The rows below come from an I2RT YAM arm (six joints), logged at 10 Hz.
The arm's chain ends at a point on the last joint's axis. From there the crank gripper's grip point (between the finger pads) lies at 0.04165 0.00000 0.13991 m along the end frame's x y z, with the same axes.
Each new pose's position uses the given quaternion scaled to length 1; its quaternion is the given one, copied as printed.
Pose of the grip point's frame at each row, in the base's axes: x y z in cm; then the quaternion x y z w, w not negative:
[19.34, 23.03, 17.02, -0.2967, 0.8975, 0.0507, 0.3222]
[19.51, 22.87, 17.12, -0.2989, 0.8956, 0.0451, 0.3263]
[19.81, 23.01, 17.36, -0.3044, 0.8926, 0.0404, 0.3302]
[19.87, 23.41, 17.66, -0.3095, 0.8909, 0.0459, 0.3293]
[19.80, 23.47, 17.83, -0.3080, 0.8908, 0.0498, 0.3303]
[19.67, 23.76, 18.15, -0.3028, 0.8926, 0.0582, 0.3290]
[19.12, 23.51, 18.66, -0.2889, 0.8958, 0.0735, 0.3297]
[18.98, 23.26, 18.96, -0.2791, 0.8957, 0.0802, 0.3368]
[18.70, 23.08, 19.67, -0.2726, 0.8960, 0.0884, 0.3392]
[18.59, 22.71, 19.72, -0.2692, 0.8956, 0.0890, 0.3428]
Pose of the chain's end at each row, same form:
[14.24, 21.16, 30.57, -0.2967, 0.8975, 0.0507, 0.3222]
[14.24, 21.12, 30.62, -0.2989, 0.8956, 0.0451, 0.3263]
[14.39, 21.34, 30.81, -0.3044, 0.8926, 0.0404, 0.3302]
[14.52, 21.58, 31.12, -0.3095, 0.8909, 0.0459, 0.3293]
[14.46, 21.53, 31.28, -0.3080, 0.8908, 0.0498, 0.3303]
[14.45, 21.61, 31.61, -0.3028, 0.8926, 0.0582, 0.3290]
[14.01, 20.96, 32.10, -0.2889, 0.8958, 0.0735, 0.3297]
[13.74, 20.48, 32.30, -0.2791, 0.8957, 0.0802, 0.3368]
[13.46, 20.06, 32.96, -0.2726, 0.8960, 0.0884, 0.3392]
[13.25, 19.65, 32.96, -0.2692, 0.8956, 0.0890, 0.3428]

